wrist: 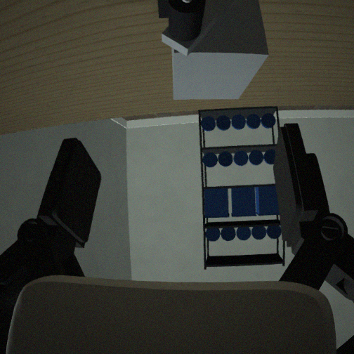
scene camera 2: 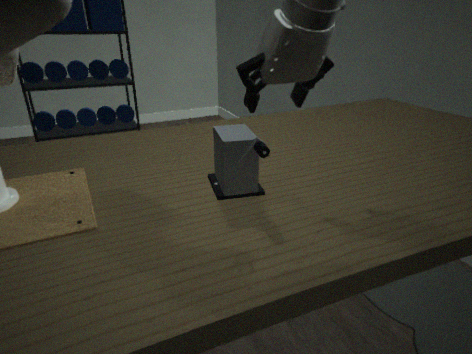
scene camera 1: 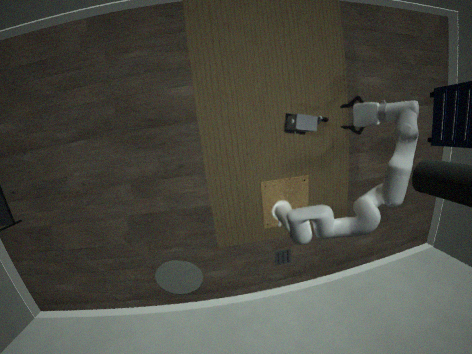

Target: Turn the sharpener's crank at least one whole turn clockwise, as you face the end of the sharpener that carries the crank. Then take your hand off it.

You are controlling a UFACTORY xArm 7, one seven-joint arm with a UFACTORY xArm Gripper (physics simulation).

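Frame: origin at the arm's base, x back, y left, z down, level; centimetres.
Where they show: gripper, between the fingertips: [scene camera 2: 272, 104] [scene camera 1: 341, 117]; arm's base, origin of its link: [scene camera 1: 281, 210].
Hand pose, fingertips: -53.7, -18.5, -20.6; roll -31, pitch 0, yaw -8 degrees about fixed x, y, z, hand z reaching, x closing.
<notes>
Things, the pixels of their top centre, and the offset from my fingertips, as dx, dy, dz. "*": a spot on its surface instead. Level surfaces: height alone.
- grey box-shaped sharpener, a spot on its surface: [scene camera 2: 237, 162] * +4.6, +6.3, +12.7
- crank's black knob, centre of its top: [scene camera 2: 261, 144] [scene camera 1: 325, 119] +0.7, +3.2, +8.2
- wooden table, height of its surface: dz +21.4
The grey box-shaped sharpener [scene camera 1: 306, 122] [scene camera 2: 236, 162] [wrist: 215, 75] stands upright on its dark base on the table. The crank's black knob [scene camera 1: 324, 119] [scene camera 2: 262, 149] [wrist: 186, 22] sticks out from the end that faces my gripper, near the top of that end in the scene camera 2 view. My gripper [scene camera 1: 343, 116] [scene camera 2: 275, 108] [wrist: 179, 149] is wide open and empty. It is apart from the knob, out beyond the crank end and higher than the sharpener. Part of the sharpener is cut off at the top of the wrist view.
The wooden table [scene camera 1: 265, 60] [scene camera 2: 350, 150] carries a light board [scene camera 1: 272, 187] [scene camera 2: 50, 200] under the arm's base. A rack [scene camera 2: 130, 60] [wrist: 202, 135] with blue round things and boxes stands beyond the table. A dark cylinder [scene camera 1: 445, 182] shows at the right edge of the scene camera 1 view.
</notes>
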